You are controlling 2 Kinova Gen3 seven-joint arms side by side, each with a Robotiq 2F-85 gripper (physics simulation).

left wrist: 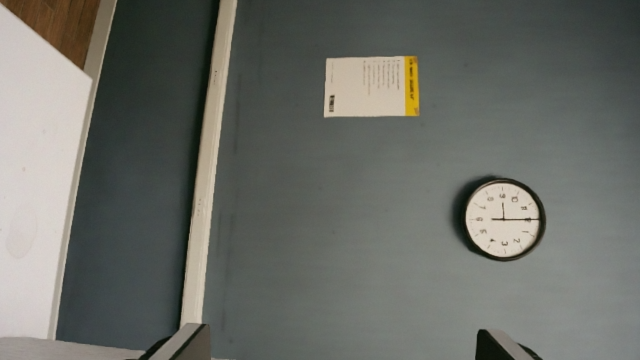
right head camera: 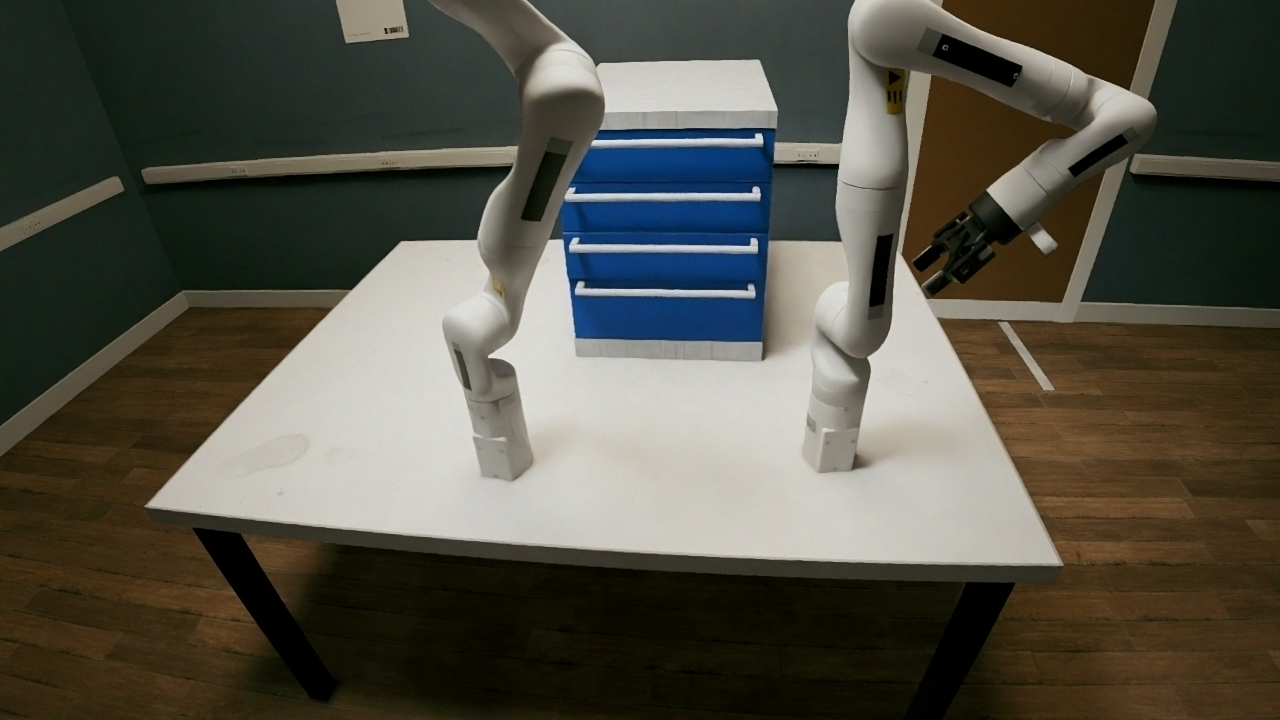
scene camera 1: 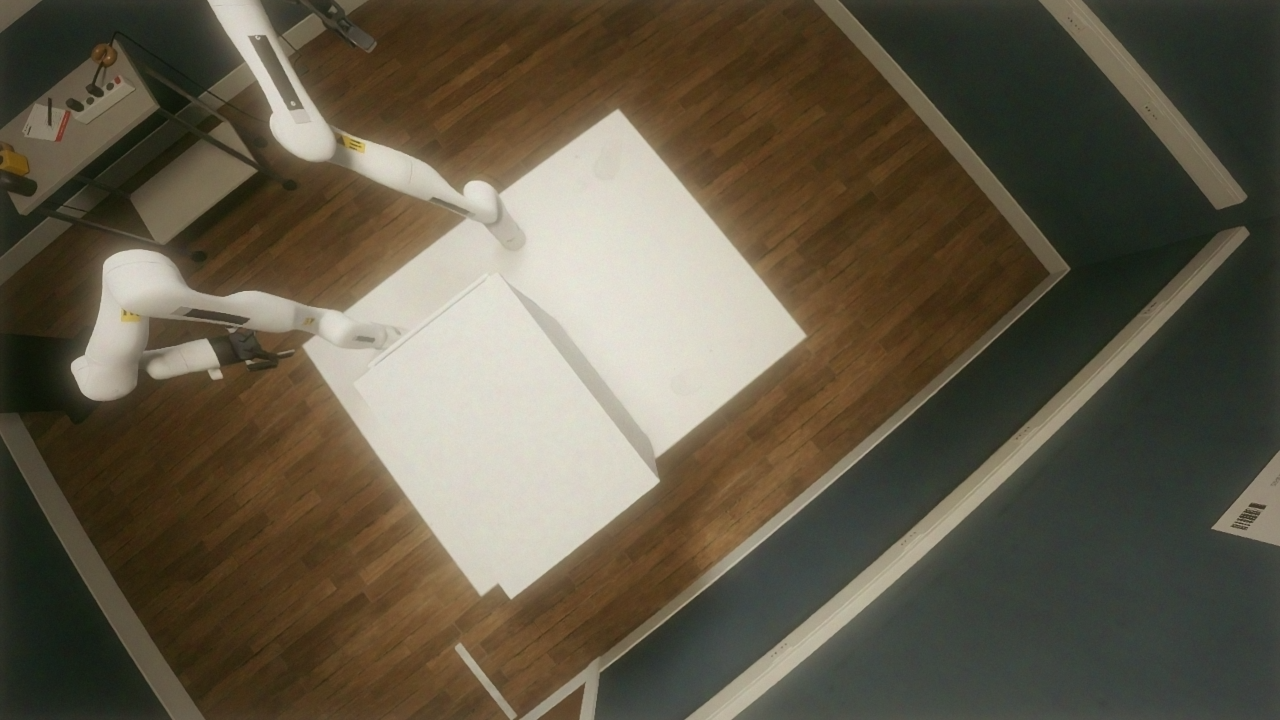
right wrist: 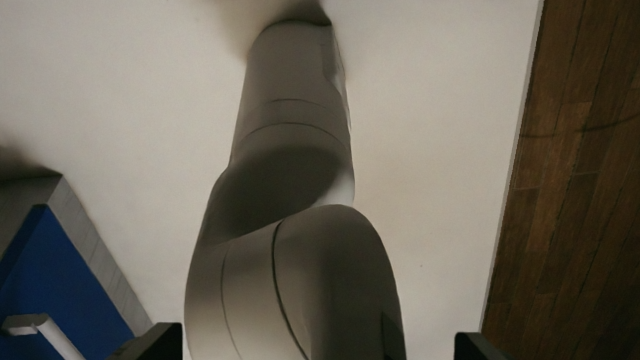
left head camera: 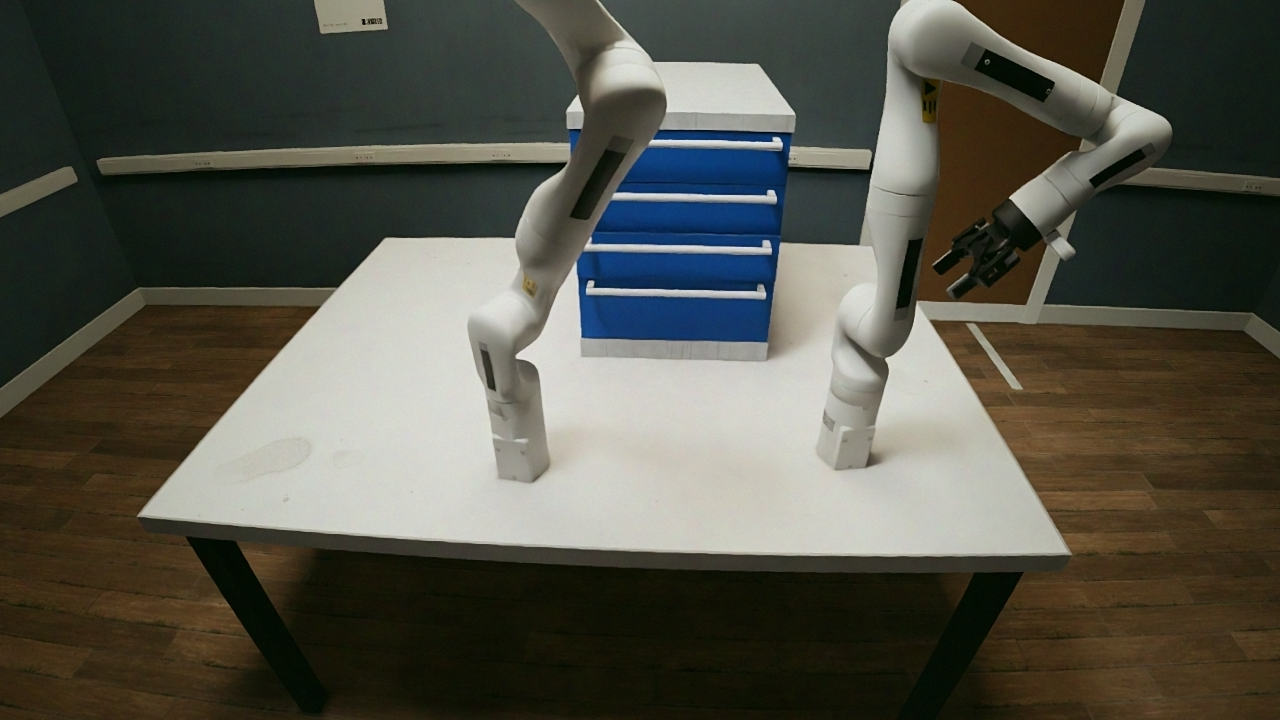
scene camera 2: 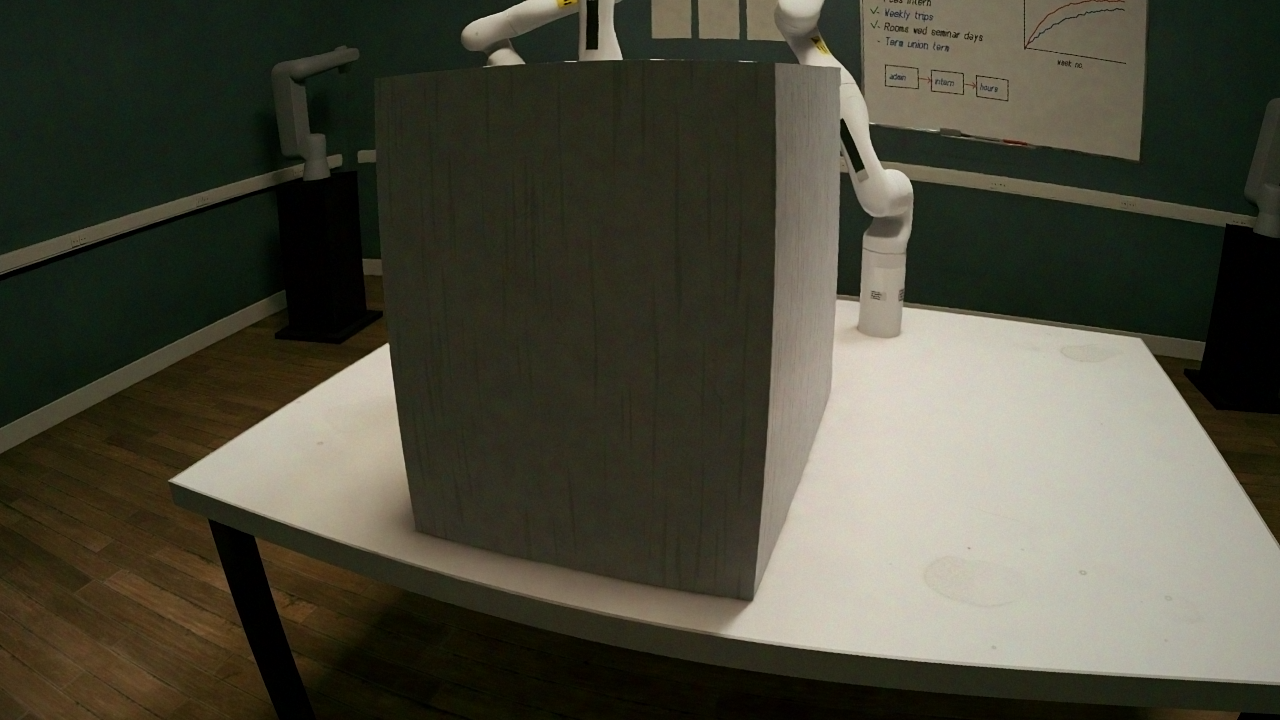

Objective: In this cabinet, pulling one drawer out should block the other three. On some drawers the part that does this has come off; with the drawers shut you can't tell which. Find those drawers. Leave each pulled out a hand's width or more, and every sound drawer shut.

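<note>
The cabinet (left head camera: 716,89) (right head camera: 689,85) (scene camera 1: 510,438) (scene camera 2: 581,313) has four blue drawers with white bar handles. The top drawer (left head camera: 716,167) (right head camera: 680,164), second drawer (left head camera: 698,217) (right head camera: 671,215), third drawer (left head camera: 680,266) (right head camera: 666,265) and bottom drawer (left head camera: 671,318) (right head camera: 666,318) all look shut; a small gap could not be told. The left arm hides parts of their left side. My left gripper (left wrist: 342,345) is open and empty, raised away from the handles. My right gripper (left head camera: 950,274) (right head camera: 928,274) (right wrist: 320,345) is open and empty, right of the cabinet.
The white table (left head camera: 268,394) (right head camera: 295,376) (scene camera 2: 1029,465) carries both arm bases in front of the cabinet. The left arm (left head camera: 572,214) (right head camera: 537,188) rises across the drawer fronts in the head views. A trolley (scene camera 1: 116,116) stands at the upper left in scene camera 1.
</note>
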